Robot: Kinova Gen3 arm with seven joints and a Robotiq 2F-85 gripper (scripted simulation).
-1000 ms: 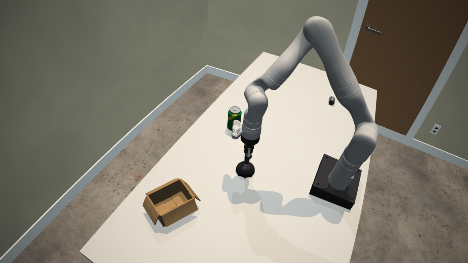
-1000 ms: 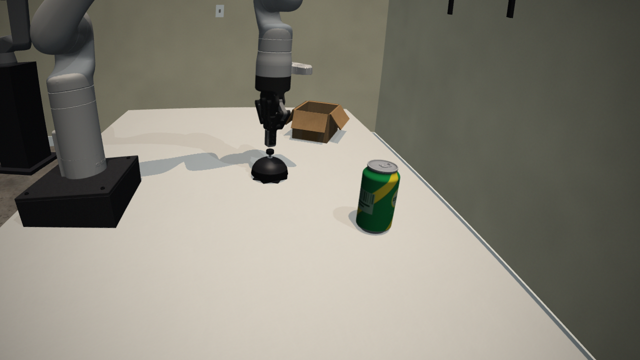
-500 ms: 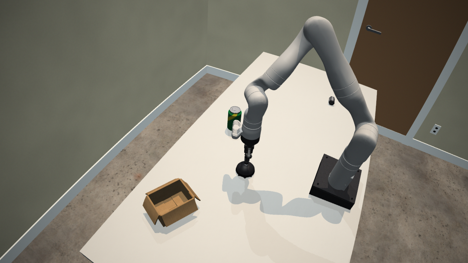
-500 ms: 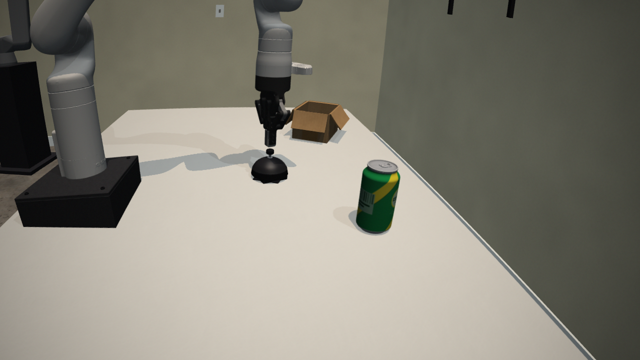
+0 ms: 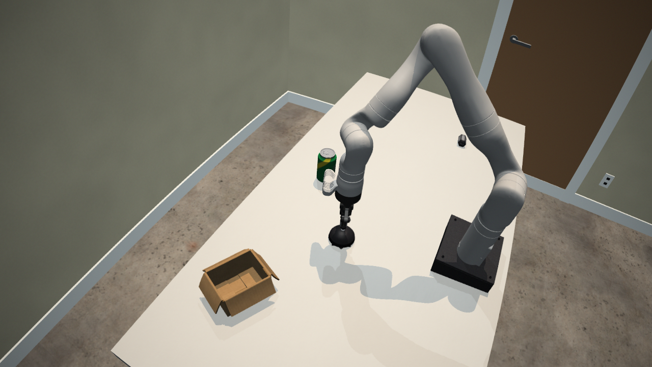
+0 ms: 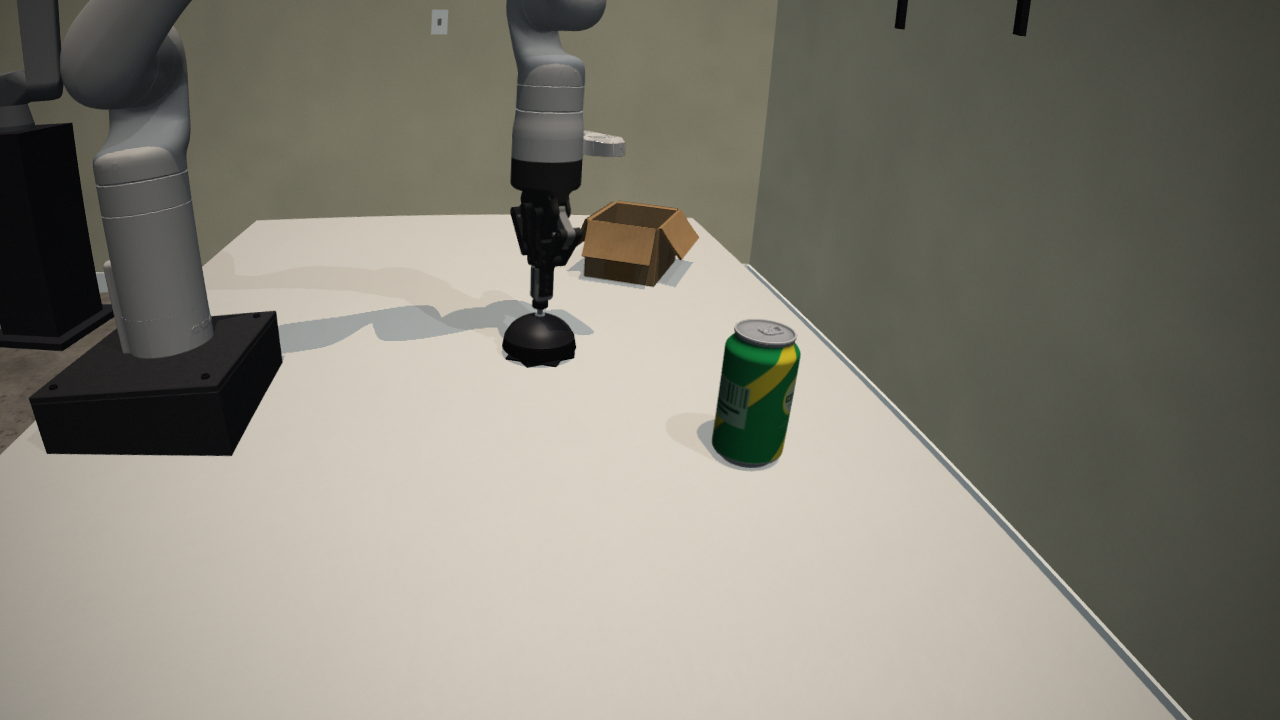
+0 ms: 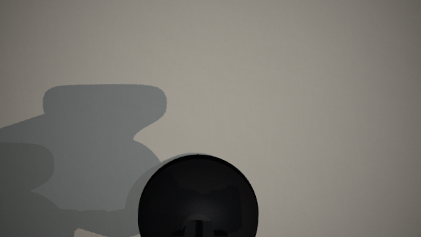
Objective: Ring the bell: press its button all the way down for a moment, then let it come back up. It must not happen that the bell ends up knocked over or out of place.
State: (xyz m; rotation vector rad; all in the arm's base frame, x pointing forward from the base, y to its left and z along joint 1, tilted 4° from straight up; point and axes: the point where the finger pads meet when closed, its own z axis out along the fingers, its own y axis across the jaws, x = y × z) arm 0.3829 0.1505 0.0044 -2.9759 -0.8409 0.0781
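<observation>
Right now my hand is 30 mm above the button. Round my hand: cardboard box: 340 mm to the left, 120 mm ahead, 40 mm below; then green soda can: 200 mm to the right, 200 mm ahead, 20 mm below; then bell: 50 mm below.
</observation>
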